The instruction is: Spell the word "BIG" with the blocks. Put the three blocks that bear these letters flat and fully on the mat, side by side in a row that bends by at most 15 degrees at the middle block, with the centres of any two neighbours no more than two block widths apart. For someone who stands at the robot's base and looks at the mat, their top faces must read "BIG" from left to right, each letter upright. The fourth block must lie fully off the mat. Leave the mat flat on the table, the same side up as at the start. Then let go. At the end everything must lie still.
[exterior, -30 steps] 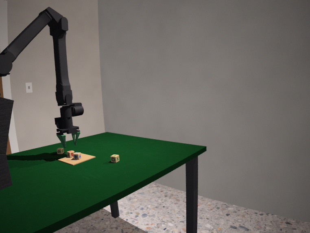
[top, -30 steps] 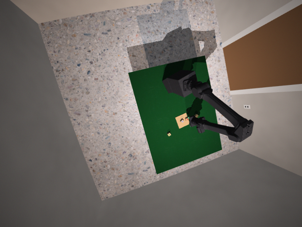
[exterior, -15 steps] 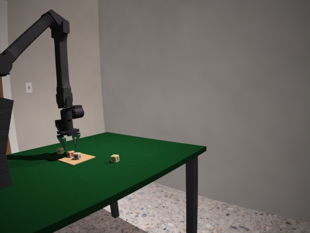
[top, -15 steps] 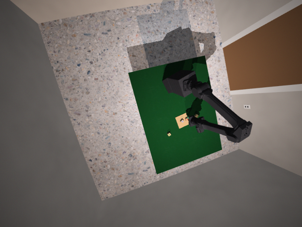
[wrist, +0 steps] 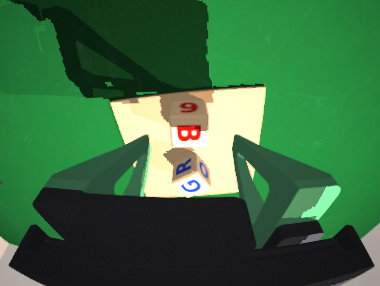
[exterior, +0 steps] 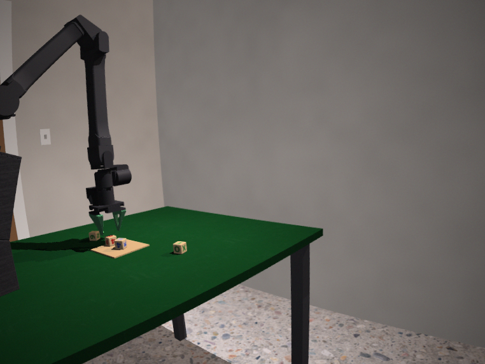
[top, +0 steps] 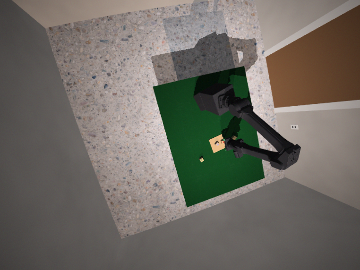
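My hand is 30 mm above the B block. The rest, counted from my hand: I block (10 mm behind, 120 mm to the left, 40 mm below); then tan mat (50 mm to the right, 50 mm below).
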